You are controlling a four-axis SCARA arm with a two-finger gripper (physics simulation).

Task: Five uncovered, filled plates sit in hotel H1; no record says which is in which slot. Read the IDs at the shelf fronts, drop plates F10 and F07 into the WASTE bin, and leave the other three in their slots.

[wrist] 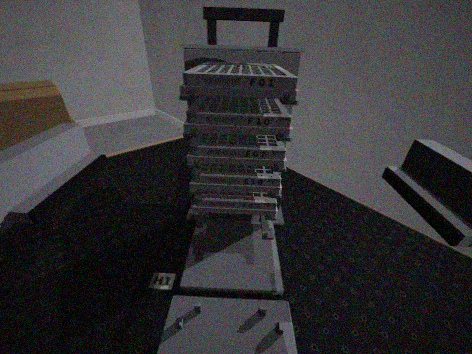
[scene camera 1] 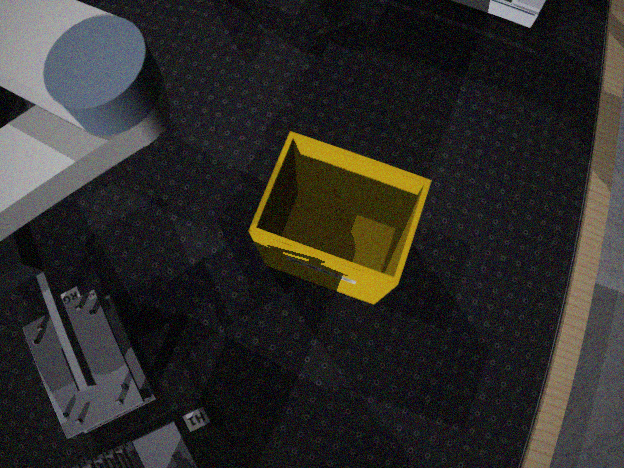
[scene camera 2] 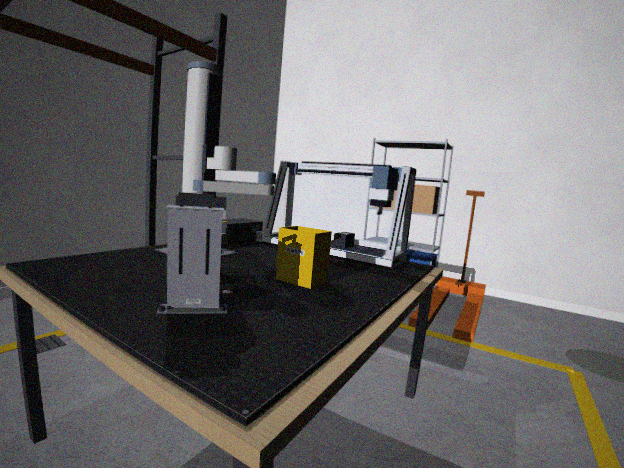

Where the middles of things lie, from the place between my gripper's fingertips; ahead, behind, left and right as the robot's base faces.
I see the hotel base (wrist: 232, 257) 110 mm ahead of my hand, 90 mm to the right of it and 240 mm below it.
